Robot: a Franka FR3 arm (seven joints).
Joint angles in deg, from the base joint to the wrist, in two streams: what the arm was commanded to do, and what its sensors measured. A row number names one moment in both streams.
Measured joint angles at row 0:
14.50 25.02 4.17 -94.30 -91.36 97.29 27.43
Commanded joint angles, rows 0 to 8:
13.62 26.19 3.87 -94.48 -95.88 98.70 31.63
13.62 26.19 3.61 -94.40 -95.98 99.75 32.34
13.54 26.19 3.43 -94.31 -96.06 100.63 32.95
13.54 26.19 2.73 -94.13 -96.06 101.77 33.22
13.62 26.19 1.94 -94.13 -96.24 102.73 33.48
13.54 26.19 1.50 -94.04 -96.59 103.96 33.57
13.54 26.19 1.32 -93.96 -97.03 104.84 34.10
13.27 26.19 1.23 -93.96 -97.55 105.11 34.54
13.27 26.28 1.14 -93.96 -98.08 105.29 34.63
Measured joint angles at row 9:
14.37 26.09 1.01 -94.11 -95.10 103.21 32.55
